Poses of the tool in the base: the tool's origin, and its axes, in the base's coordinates. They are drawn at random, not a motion.
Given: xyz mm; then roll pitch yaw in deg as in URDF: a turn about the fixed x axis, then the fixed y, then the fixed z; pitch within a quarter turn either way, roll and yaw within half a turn.
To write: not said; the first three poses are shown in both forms.
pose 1, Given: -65.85 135.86 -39.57 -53.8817 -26.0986 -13.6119
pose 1, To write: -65.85 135.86 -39.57 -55.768 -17.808 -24.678
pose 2, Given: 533.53 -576.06 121.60 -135.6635 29.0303 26.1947
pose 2, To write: 533.53 -576.06 121.60 -135.849 -16.862 46.898
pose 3, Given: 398.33 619.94 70.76 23.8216 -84.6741 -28.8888
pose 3, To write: 398.33 619.94 70.76 -2.095 -85.149 -5.768
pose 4, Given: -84.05 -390.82 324.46 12.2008 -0.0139 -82.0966
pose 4, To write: -84.05 -390.82 324.46 10.026 -8.750 -81.762
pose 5, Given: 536.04 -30.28 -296.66 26.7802 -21.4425 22.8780
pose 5, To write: 536.04 -30.28 -296.66 30.399 -15.528 27.215
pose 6, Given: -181.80 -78.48 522.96 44.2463 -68.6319 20.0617
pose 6, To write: -181.80 -78.48 522.96 50.381 -58.349 43.415
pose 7, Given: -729.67 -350.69 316.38 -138.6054 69.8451 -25.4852
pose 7, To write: -729.67 -350.69 316.38 -101.930 53.107 66.421
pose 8, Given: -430.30 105.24 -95.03 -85.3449 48.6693 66.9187
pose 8, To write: -430.30 105.24 -95.03 -98.667 -12.689 87.111
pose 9, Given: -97.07 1.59 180.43 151.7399 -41.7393 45.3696
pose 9, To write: -97.07 1.59 180.43 149.264 46.212 69.814
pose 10, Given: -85.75 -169.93 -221.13 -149.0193 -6.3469 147.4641
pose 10, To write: -85.75 -169.93 -221.13 -42.607 -154.816 40.221
